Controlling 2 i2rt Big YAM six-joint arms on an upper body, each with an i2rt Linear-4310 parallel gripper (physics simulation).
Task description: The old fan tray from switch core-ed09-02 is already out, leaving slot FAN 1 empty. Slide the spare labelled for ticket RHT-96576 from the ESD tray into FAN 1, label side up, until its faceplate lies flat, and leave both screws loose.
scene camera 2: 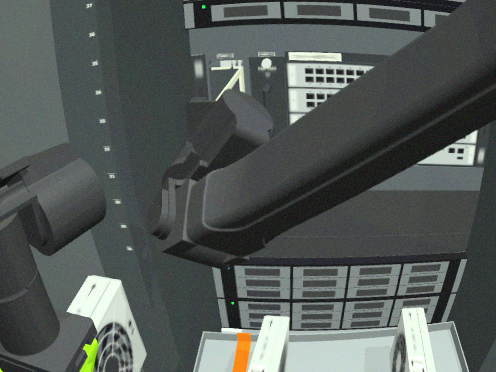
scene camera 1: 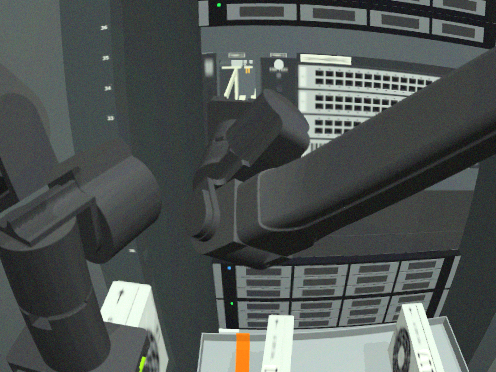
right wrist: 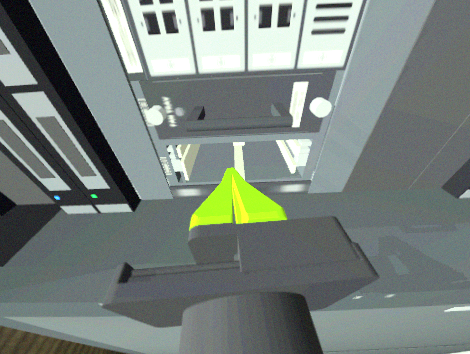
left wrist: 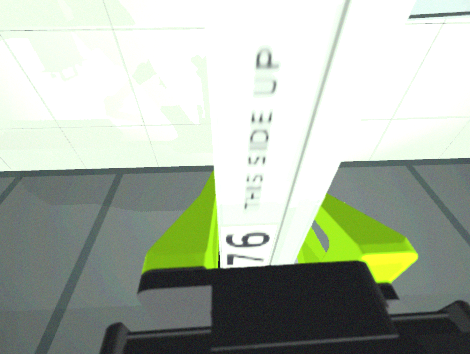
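Note:
A white fan-tray spare (scene camera 1: 127,305) (scene camera 2: 100,295) (left wrist: 250,150) stands with its narrow printed side up, left of the ESD tray (scene camera 1: 325,352) (scene camera 2: 325,352). "THIS SIDE UP" and "76" are readable; the rest of its label is hidden. My left gripper (left wrist: 251,176) is shut on it, one lime finger on each side. Slot FAN 1 (scene camera 1: 245,82) (scene camera 2: 229,77) (right wrist: 212,162) is an open bay with pale rails inside. My right gripper (right wrist: 230,173) is shut with nothing between its fingers; its tips point at the slot in the right wrist view. In both scene views the right arm hides these fingers.
A dark fan tray (scene camera 1: 279,82) (scene camera 2: 266,80) (right wrist: 230,95) with a handle and two white screws sits beside the slot. Two more white spares (scene camera 1: 280,345) (scene camera 1: 417,340) stand in the ESD tray near an orange strip (scene camera 1: 242,350) (scene camera 2: 242,350). The right arm (scene camera 1: 350,165) (scene camera 2: 325,150) crosses the rack front.

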